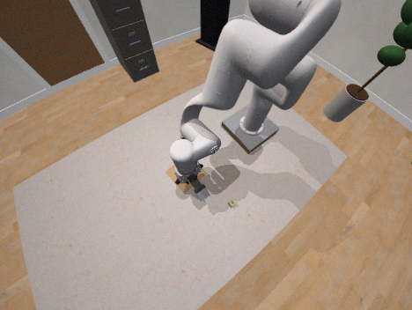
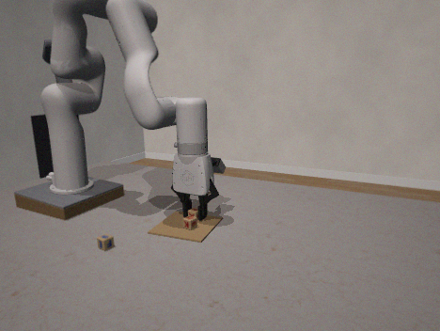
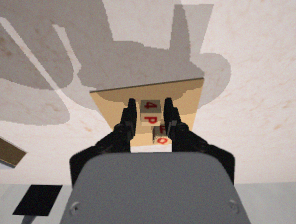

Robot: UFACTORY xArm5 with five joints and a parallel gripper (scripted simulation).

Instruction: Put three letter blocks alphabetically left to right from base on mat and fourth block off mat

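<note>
Right now my hand is 4 cm to the left of the tan mat, 3 cm above it and 1 cm past it. From my hand the other things lie so: blue-lettered block 19 cm to the right, 14 cm behind, 1 cm below.
</note>
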